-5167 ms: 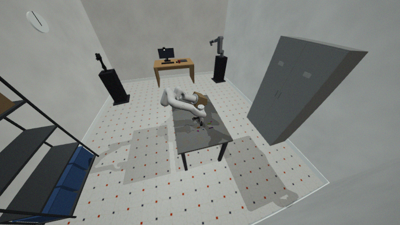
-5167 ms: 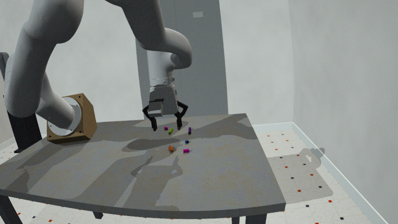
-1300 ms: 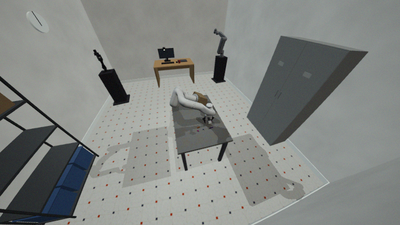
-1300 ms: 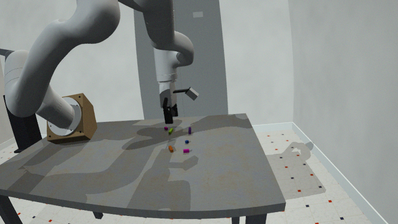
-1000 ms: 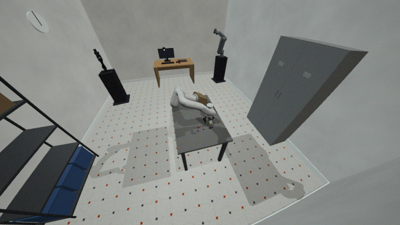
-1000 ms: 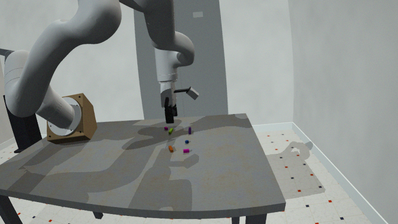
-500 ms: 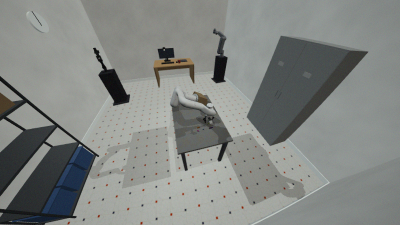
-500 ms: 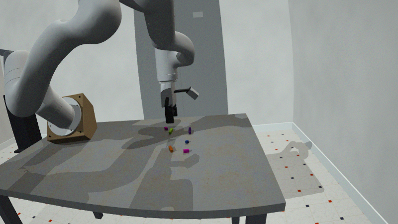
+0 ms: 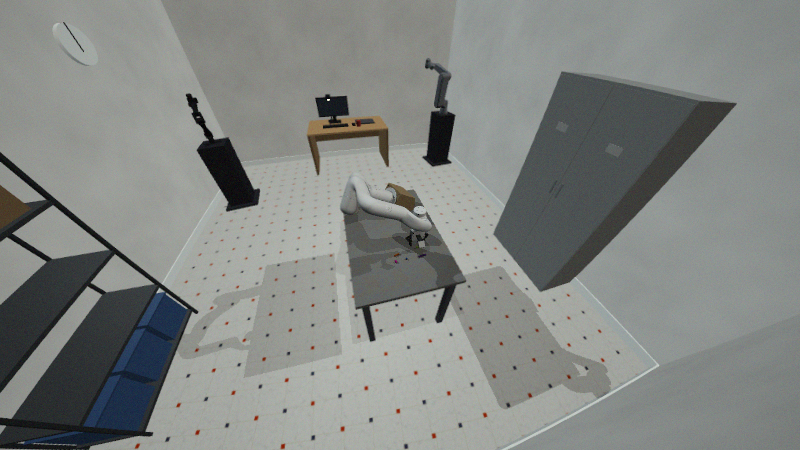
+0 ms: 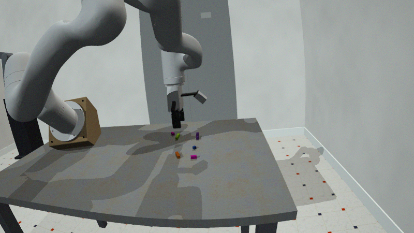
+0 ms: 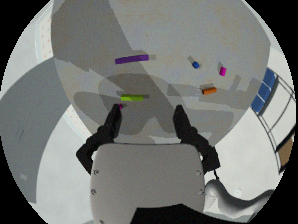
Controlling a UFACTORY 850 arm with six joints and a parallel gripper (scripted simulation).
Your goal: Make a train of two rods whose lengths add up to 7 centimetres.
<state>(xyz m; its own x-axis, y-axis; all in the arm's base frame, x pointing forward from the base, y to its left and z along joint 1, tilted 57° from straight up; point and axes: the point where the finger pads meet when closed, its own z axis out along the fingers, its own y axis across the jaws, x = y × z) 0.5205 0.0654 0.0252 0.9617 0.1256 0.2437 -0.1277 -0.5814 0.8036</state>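
My hand is 100 mm to the left of the blue rod, 70 mm above it and 50 mm short of it. The rest, counted from my hand: lime rod (70 mm below, 40 mm to the left, 10 mm behind); then orange rod (150 mm to the right, 70 mm below, 10 mm behind); then purple rod (70 mm below, 70 mm ahead, 20 mm to the left).
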